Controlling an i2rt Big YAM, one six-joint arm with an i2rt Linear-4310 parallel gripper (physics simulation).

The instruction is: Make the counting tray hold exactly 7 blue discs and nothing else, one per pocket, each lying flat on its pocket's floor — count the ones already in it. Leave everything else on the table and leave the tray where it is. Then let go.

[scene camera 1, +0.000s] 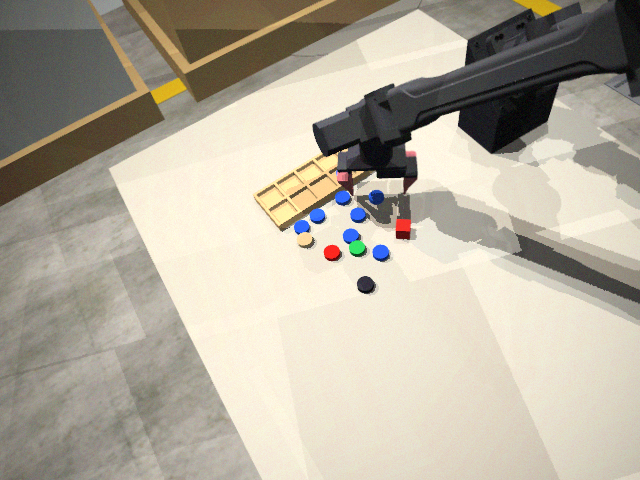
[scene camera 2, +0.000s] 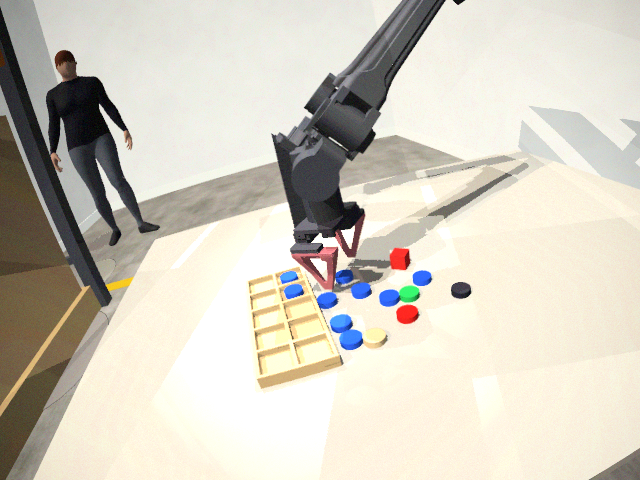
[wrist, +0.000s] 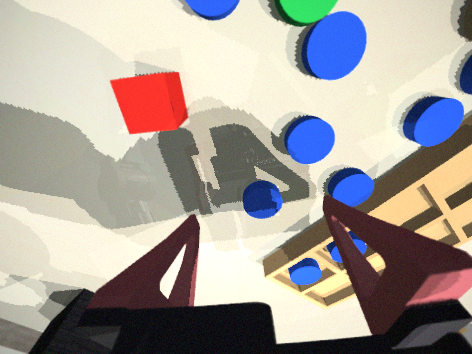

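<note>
The wooden counting tray (scene camera 1: 280, 226) (scene camera 2: 299, 378) (wrist: 270, 264) has two rows of pockets. Two blue discs (scene camera 2: 288, 277) (scene camera 2: 293, 290) (wrist: 305, 271) lie in neighbouring pockets at its far end, in the row beside the loose discs. Several loose blue discs lie on the table beside the tray. My gripper (scene camera 1: 378, 192) (scene camera 2: 340, 272) (wrist: 258, 211) is open and empty, pointing down above the table near the tray's far end. One loose blue disc (scene camera 1: 376, 196) (scene camera 2: 344, 276) (wrist: 262, 199) lies in shadow beneath it, between the fingertips as seen in the wrist view.
A red cube (scene camera 1: 403, 228) (scene camera 2: 399, 258) (wrist: 150, 104) stands near the loose discs. A green disc (scene camera 1: 357, 248) (scene camera 2: 408, 293) touches or nearly touches a blue one. A red disc (scene camera 1: 331, 252) (scene camera 2: 406, 314), a tan disc (scene camera 1: 305, 239) (scene camera 2: 374, 337) and a black disc (scene camera 1: 365, 284) (scene camera 2: 460, 290) also lie on the table.
</note>
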